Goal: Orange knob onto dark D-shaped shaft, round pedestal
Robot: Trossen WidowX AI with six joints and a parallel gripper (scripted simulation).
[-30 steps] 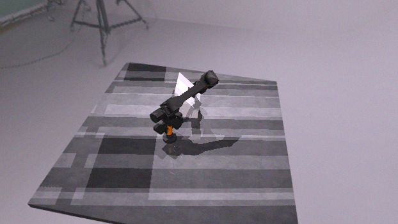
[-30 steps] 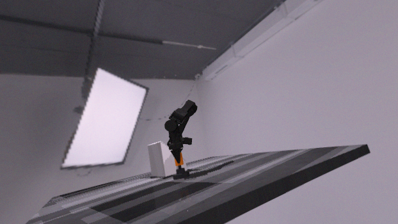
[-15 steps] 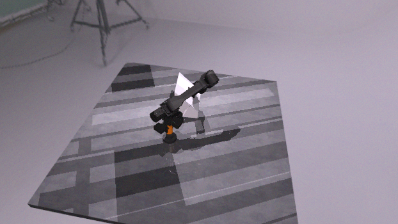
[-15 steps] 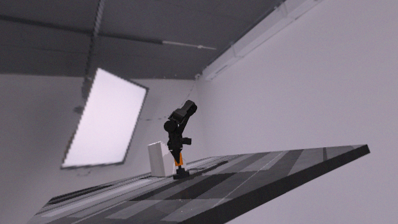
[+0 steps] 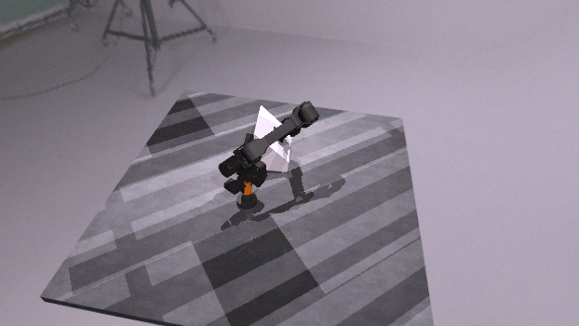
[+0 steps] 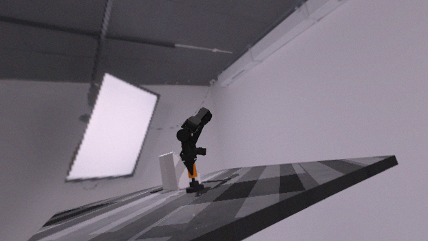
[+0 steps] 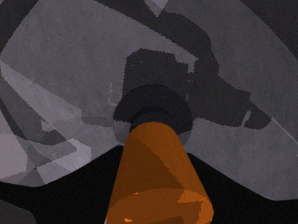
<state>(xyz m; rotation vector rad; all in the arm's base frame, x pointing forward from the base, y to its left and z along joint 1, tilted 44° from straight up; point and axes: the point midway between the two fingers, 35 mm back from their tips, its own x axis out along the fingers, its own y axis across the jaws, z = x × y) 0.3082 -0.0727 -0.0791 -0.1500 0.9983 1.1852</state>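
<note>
Right now my gripper tip is 20 mm below the orange knob. Round my gripper tip: dark pedestal: 40 mm below.
</note>
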